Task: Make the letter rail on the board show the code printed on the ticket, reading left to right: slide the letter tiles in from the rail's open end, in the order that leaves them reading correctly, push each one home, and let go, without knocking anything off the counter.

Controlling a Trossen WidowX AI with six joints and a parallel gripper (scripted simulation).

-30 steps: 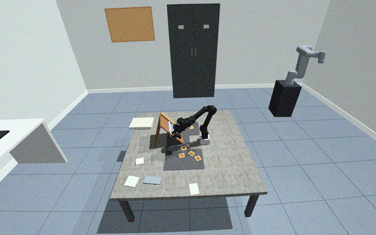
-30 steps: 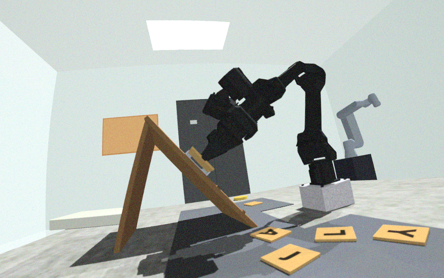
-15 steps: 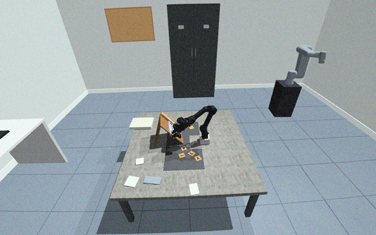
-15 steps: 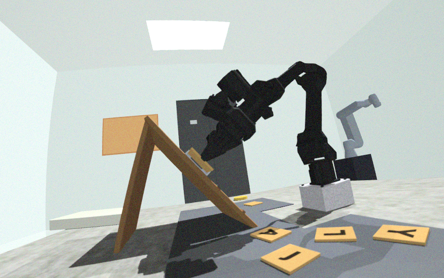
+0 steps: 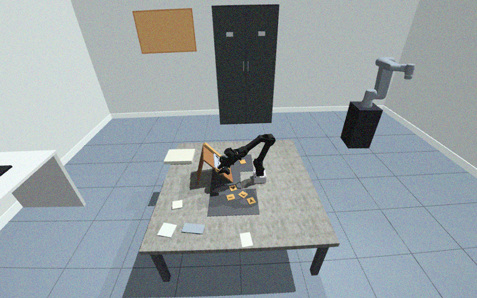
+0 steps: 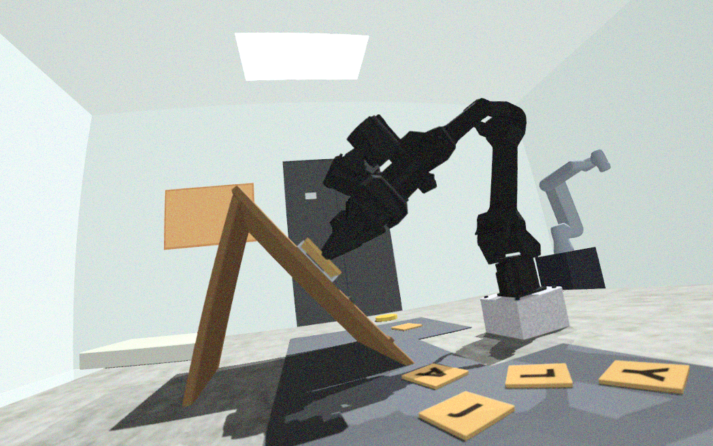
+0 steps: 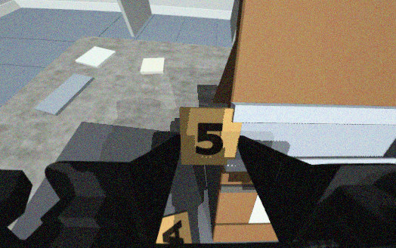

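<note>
Right now my gripper tip is 12 cm to the left of the white ticket, 9 cm above it and 5 cm past it. From my gripper tip the other things lie so: j tile (16 cm below, 14 cm to the left, 10 cm behind); then dark mat (16 cm below, 15 cm behind, 7 cm to the right); then orange tile marked 5 (right at my gripper tip).
</note>
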